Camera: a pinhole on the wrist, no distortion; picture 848 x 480 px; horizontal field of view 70.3 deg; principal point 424.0 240.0 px. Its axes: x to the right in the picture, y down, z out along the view. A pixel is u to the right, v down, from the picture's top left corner.
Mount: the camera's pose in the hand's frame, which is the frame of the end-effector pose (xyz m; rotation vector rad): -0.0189 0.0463 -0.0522 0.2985 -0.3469 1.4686
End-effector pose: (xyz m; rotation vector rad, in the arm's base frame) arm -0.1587 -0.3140 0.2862 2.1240 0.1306 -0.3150
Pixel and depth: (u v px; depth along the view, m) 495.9 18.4 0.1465
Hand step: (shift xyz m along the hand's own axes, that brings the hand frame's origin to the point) 0.0293 -0.0011 0.0896
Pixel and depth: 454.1 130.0 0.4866
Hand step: 0.0489 -0.1345 0.4038
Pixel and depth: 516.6 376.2 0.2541
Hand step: -0.0852 -0.0156 0.1951
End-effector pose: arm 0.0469 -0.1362 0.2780 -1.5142 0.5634 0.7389
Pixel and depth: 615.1 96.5 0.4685
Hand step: 0.0810 -0.0157 0.4379
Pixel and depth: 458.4 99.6 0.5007
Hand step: 0.0763 -0.1386 0.4189
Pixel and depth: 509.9 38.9 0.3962
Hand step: 0.0986 -0.0723 0.3348
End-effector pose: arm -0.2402 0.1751 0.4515 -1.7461 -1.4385 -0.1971
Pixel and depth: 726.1 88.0 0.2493
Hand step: 0.0409 0.0549 0.2273
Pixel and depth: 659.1 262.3 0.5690
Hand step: -0.0508 0.0217 0.5577
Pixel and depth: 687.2 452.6 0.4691
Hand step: -0.1915 0.0581 0.4573
